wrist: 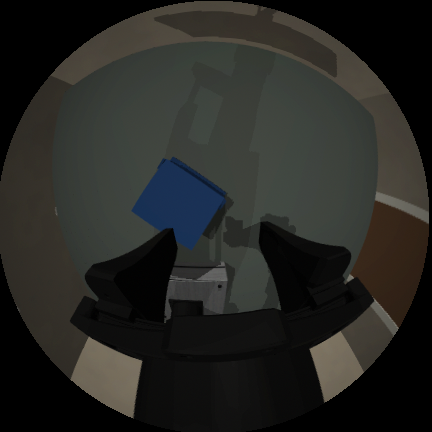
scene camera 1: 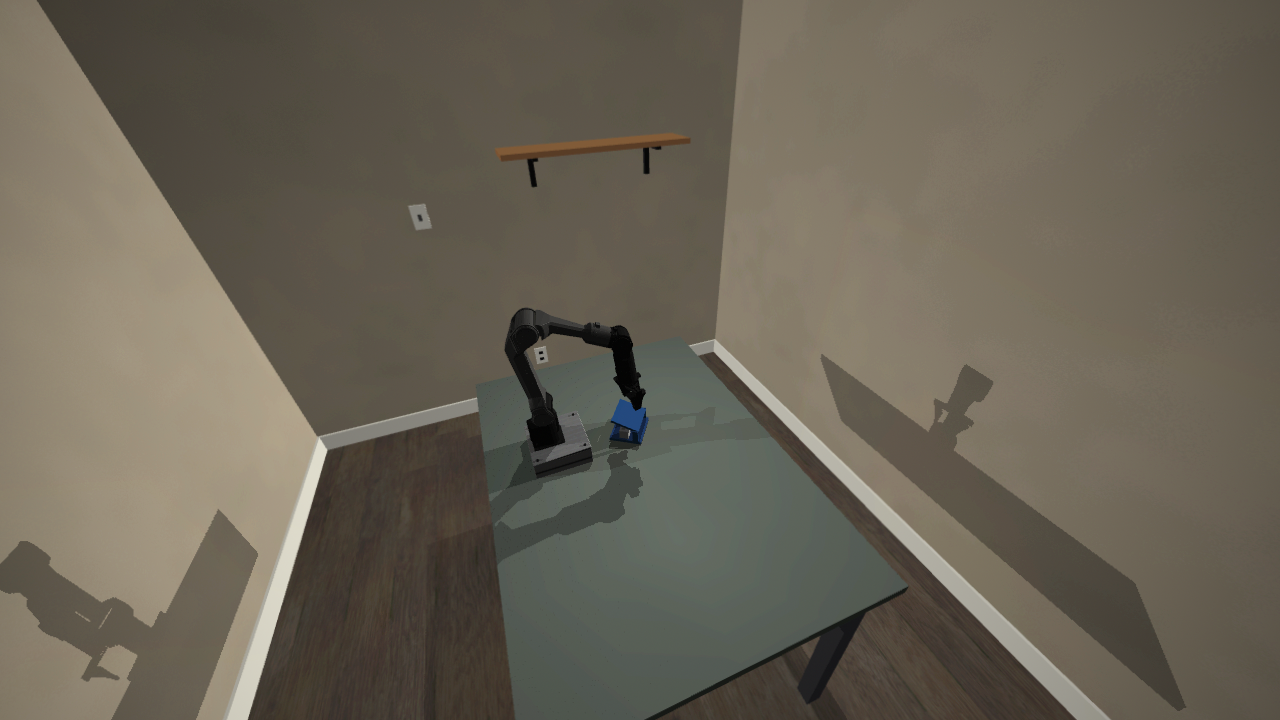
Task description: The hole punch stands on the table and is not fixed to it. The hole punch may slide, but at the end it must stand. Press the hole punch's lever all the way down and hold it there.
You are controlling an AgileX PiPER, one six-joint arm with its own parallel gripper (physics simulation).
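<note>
The blue hole punch [scene camera 1: 628,436] [wrist: 180,202] stands upright on the table [scene camera 1: 707,546] [wrist: 310,140], beside the robot's base. Its lever [scene camera 1: 629,413] is a flat blue plate that slopes above the base, with a gap and a silvery part showing beneath it. In the wrist view the lever plate hides most of the punch's body. My gripper [scene camera 1: 636,405] [wrist: 217,235] is open, with nothing between its fingers. It points down above the punch. In the wrist view the left finger's tip overlaps the lower edge of the lever plate; whether they touch, I cannot tell.
The robot's grey base plate [scene camera 1: 577,456] [wrist: 210,295] is on the table close to the punch. A wooden shelf [scene camera 1: 592,147] is high on the back wall. Shadows of the arm fall across the table and the walls.
</note>
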